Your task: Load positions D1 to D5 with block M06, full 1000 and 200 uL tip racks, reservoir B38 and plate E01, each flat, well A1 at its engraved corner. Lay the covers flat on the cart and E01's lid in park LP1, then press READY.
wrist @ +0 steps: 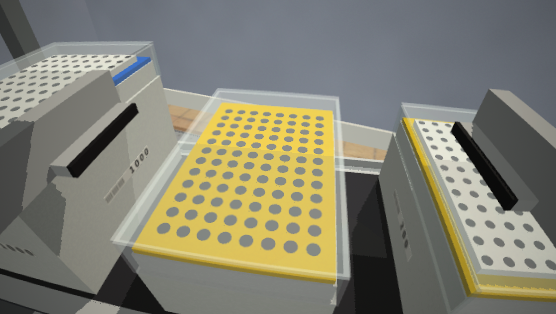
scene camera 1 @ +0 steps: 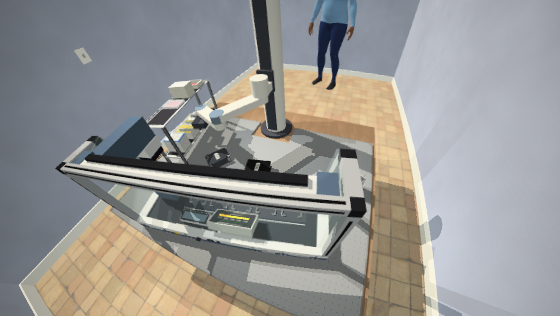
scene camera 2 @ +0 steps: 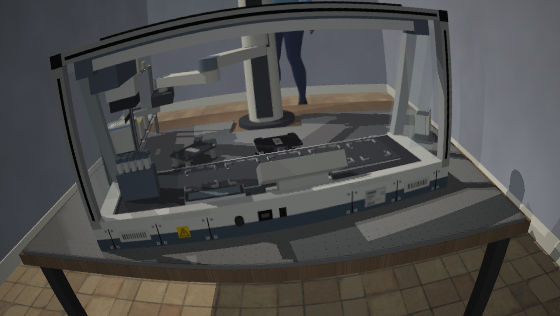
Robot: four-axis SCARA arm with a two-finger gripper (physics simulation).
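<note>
My gripper [wrist: 290,97] [scene camera 1: 200,123] [scene camera 2: 162,96] is open and empty at the shelf rack. In the wrist view, a rack with a yellow top and grey holes [wrist: 260,175] stands under a clear cover between the two fingers. The left finger overlaps a blue-edged rack marked 1000 [wrist: 145,125], with a white perforated top under a clear cover. The right finger overlaps a covered, yellow-edged rack [wrist: 445,220] with a white perforated top; its label is partly legible. The instrument deck [scene camera 2: 395,146] shows corner clips. M06, B38, E01 and LP1 cannot be identified.
The shelf rack [scene camera 1: 175,145] [scene camera 2: 134,131] has upright posts and carries boxes [scene camera 1: 181,89]. Two black stands [scene camera 1: 218,157] [scene camera 1: 258,164] are behind the framed instrument [scene camera 1: 200,187]. The arm's column [scene camera 1: 276,65] [scene camera 2: 263,90] rises behind them. A blue tube holder [scene camera 2: 137,182] stands at the deck's left.
</note>
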